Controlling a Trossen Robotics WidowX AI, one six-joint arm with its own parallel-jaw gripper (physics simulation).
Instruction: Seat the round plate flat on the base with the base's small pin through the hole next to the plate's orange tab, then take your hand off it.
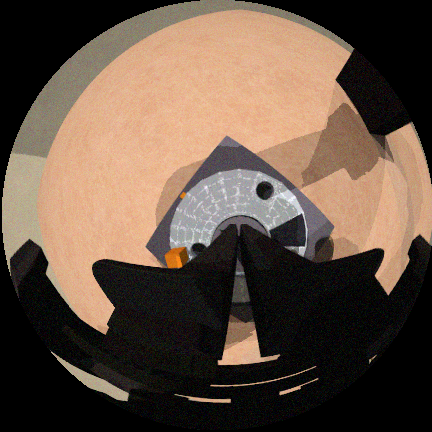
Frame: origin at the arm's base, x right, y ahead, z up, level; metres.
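Seen in the pictures: gripper, fingertip midpoint: (237, 230).
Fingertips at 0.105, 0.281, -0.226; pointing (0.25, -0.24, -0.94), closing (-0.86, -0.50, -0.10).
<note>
A point is followed by its place in that frame, as x, y, z.
The round plate (199, 212) {0.134, 0.285, -0.237}, grey with pale crackled lines, lies over the dark grey-purple square base (225, 152) {0.142, 0.235, -0.250}. Its orange tab (175, 258) {0.130, 0.318, -0.222} sticks out at the lower left, next to a dark hole (198, 248) {0.123, 0.314, -0.250} partly behind the left finger. Another dark hole (264, 190) {0.100, 0.247, -0.250} is at the plate's upper right, and a black wedge-shaped patch is at its right. My gripper (237, 230) {0.105, 0.281, -0.226} is shut, its tips nearly meeting over the plate's round centre, with nothing seen between them. The fingers hide the plate's lower part. The pin does not show, and I cannot tell whether the plate lies fully flat.
A small orange mark (183, 195) {0.154, 0.282, -0.249} shows at the upper-left edge of the base. The base stands on a light wood-coloured table top (150, 90) {0.302, 0.175, -0.274}, whose edge curves past the left and top. Arm shadows fall right of the base. A black block-like part (375, 92) shows at the upper right.
</note>
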